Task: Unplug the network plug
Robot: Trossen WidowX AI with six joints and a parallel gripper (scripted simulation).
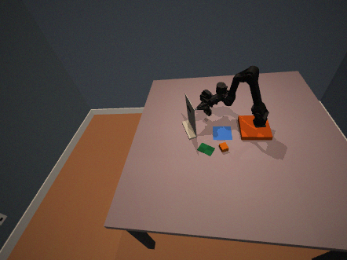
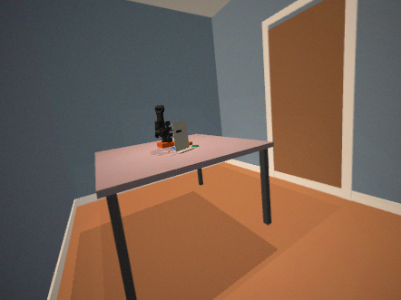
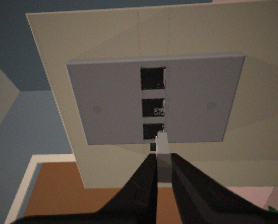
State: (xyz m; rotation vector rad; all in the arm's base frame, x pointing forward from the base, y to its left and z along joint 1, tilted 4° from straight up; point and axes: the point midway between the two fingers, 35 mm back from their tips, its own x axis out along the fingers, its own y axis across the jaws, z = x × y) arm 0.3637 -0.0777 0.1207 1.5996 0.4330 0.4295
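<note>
The blue marked square lies 17 cm below my gripper tip, 15 cm behind it and 7 cm to the left of it. Also, from my gripper tip: grey network plug (right at my gripper tip); then upright panel (6 cm below, 5 cm ahead, 1 cm to the left); then flat green patch (20 cm to the left, 17 cm below, 3 cm behind).
</note>
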